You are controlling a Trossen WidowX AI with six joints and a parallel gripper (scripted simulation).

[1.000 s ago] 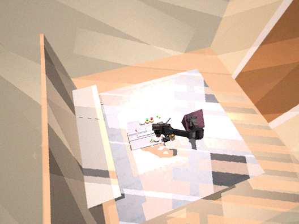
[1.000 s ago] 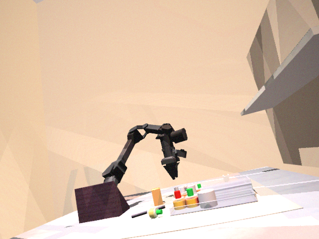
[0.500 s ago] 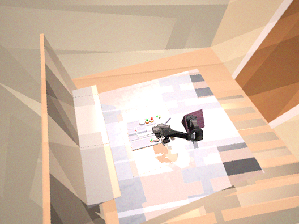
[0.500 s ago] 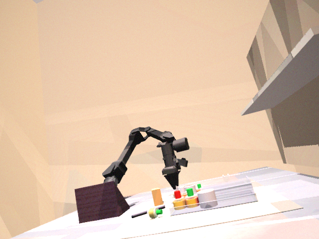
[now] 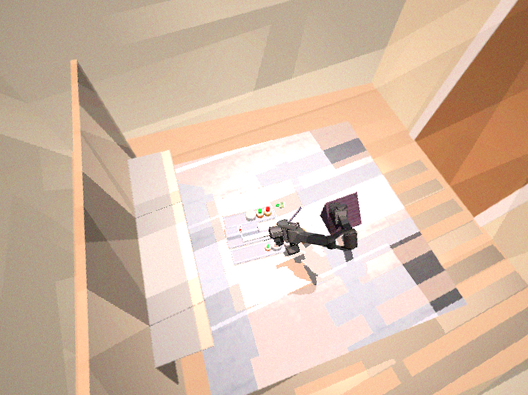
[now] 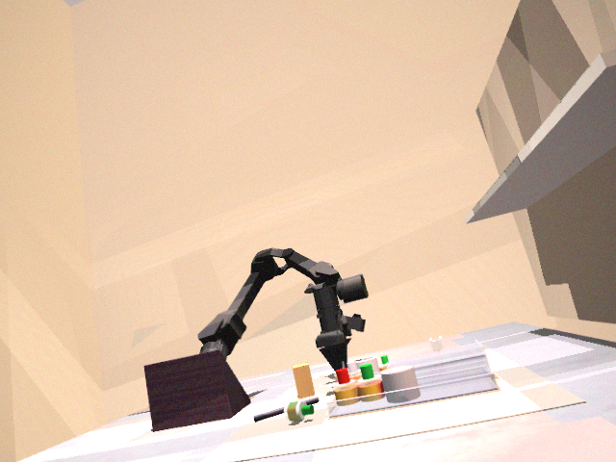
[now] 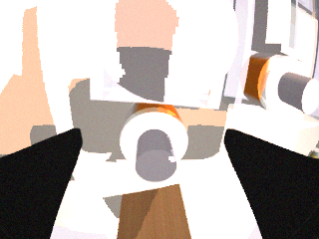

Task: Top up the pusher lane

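Now: gripper tip 10 cm past the tan block and 1 cm to the left of it. Also, from my gripper tip: grey shelf: 55 cm ahead, 33 cm above, 2 cm to the right; then dark rod: 15 cm to the right, 9 cm behind, 3 cm below; then lane rack: 19 cm ahead, 10 cm to the right, 2 cm below.
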